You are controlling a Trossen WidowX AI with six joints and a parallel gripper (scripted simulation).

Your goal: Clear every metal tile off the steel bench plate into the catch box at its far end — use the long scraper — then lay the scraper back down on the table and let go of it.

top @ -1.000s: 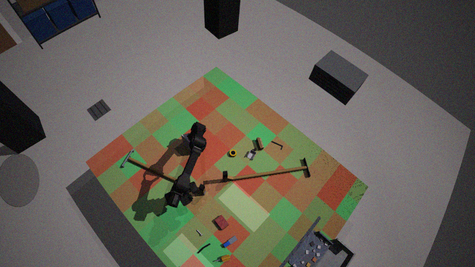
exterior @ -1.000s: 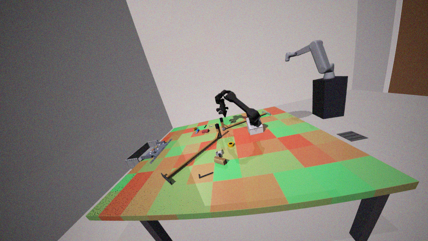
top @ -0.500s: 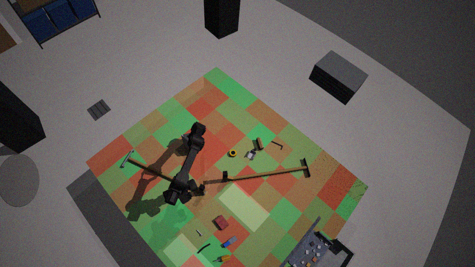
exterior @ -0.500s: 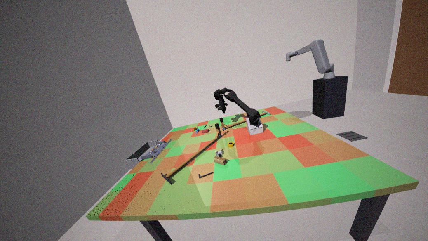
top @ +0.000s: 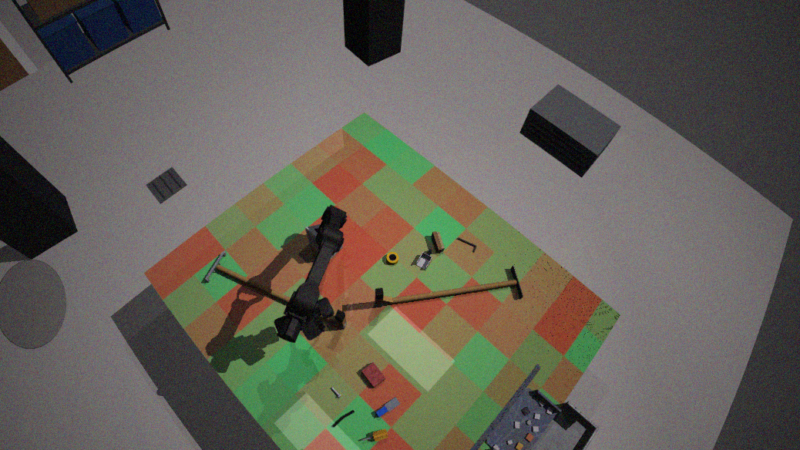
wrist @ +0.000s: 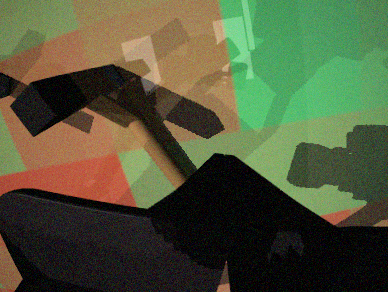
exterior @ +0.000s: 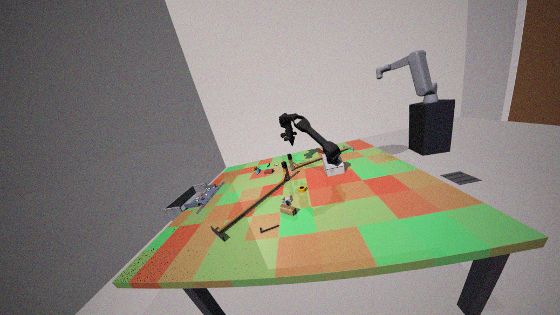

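Right now the long scraper is 52 cm to the left of my gripper tip, 18 cm ahead of it and 12 cm below it. Round my gripper tip: yellow tape roll 44 cm to the left, 17 cm below, 8 cm behind; red block 25 cm ahead, 17 cm below, 9 cm to the left; blue piece 37 cm ahead, 17 cm below, 6 cm to the left.
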